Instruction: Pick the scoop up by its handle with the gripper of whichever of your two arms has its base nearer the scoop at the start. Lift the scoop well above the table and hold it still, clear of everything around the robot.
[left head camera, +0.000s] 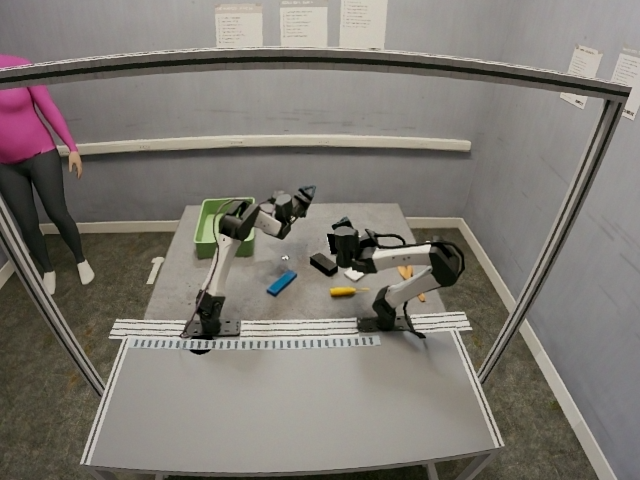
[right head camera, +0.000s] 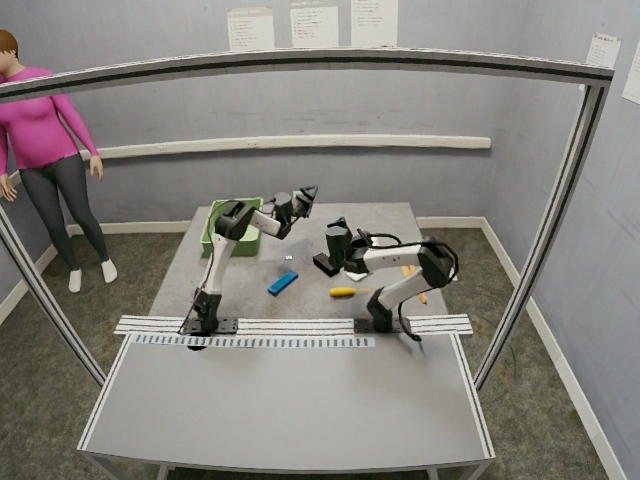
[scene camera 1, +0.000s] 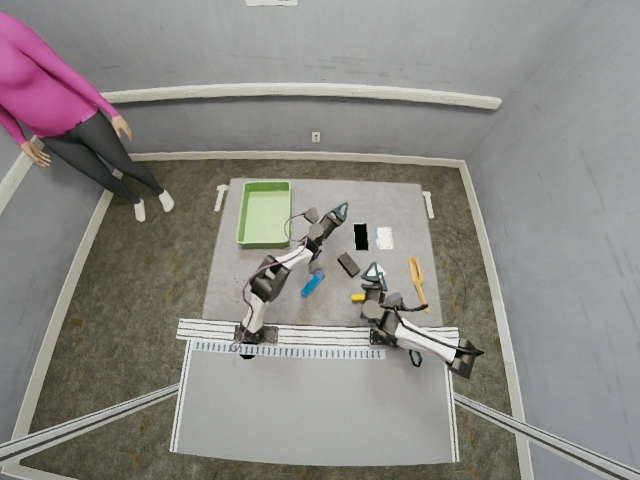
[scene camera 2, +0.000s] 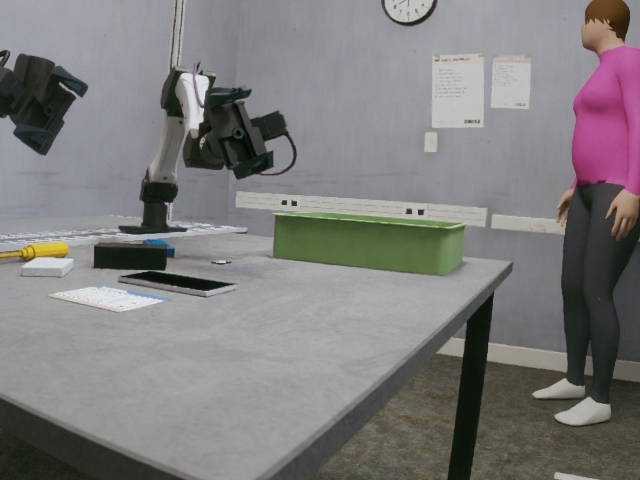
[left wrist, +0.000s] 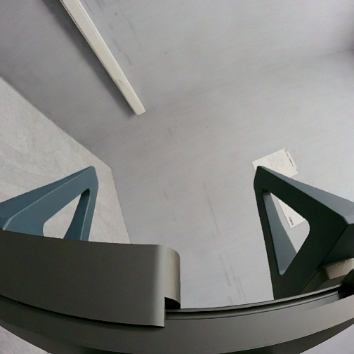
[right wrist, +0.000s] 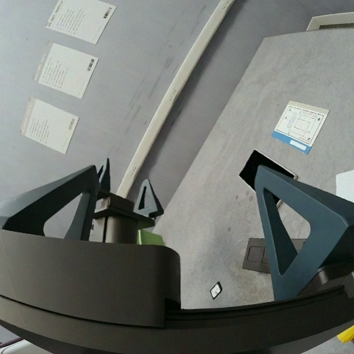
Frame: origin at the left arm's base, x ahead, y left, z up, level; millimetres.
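Where they show: left gripper, fingertip midpoint: (left head camera: 311, 193) (right head camera: 314, 193) (scene camera 1: 343, 204) (scene camera 2: 258, 121); right gripper, fingertip midpoint: (right head camera: 348, 228) (scene camera 1: 377, 266) (scene camera 2: 68, 108); left arm's base, link origin: (left head camera: 212, 329) (right head camera: 210, 326) (scene camera 1: 256, 333) (scene camera 2: 154, 230); right arm's base, link origin: (left head camera: 384, 325) (right head camera: 381, 327) (scene camera 1: 391, 337).
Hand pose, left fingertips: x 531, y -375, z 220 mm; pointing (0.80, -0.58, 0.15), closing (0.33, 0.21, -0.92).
Each offset is from my left fingertips to the top centre of the thing.
The orange-brown scoop @[dy -384, dx -296, dz -176 mm] (left head camera: 406, 272) (right head camera: 422, 297) (scene camera 1: 419, 283) lies on the grey table near its right edge in scene camera 1, its handle pointing toward the robot's mounting rail. The right arm partly hides it in both head views. My right gripper (scene camera 1: 375, 274) (scene camera 2: 54, 111) (right wrist: 176, 173) is open and empty, raised above the table to the left of the scoop in scene camera 1. My left gripper (scene camera 1: 341, 210) (scene camera 2: 245, 133) (left wrist: 175, 174) is open and empty, raised above the table's far middle, away from the scoop.
A green bin @[dy +383, dx +54, dz -148 mm] (scene camera 1: 265, 214) (scene camera 2: 361, 242) stands at the far left in scene camera 1. A blue block @[dy +131, dx -299, dz -214 mm] (scene camera 1: 312, 284), black box @[dy -42, dx -204, dz -198 mm] (scene camera 1: 348, 264), yellow screwdriver @[dy -127, dx -359, dz -208 mm] (left head camera: 342, 291), black phone @[dy -113, dx -48, dz -226 mm] (scene camera 1: 360, 236), white-and-blue card @[dy -235, dx -52, dz -233 mm] (scene camera 1: 384, 238) and white block @[dy -172, dx -250, dz -220 mm] (scene camera 2: 47, 267) lie on the table. A mannequin (scene camera 1: 46, 87) stands beyond the left side.
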